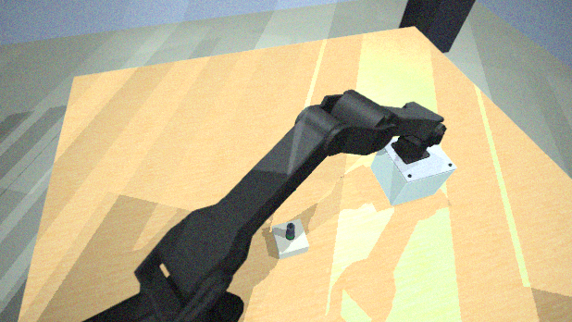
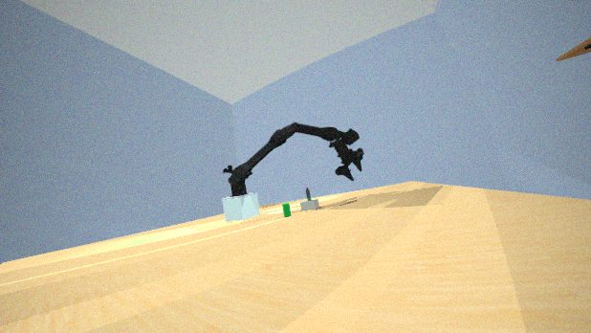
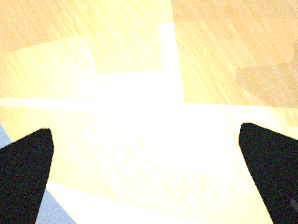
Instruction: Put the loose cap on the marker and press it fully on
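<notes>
Now: the green cap 320 mm to the right of my gripper tip, 270 mm behind it and 80 mm below it. Also, from my gripper tip: holder block 220 mm behind, 190 mm to the right, 90 mm below.
</notes>
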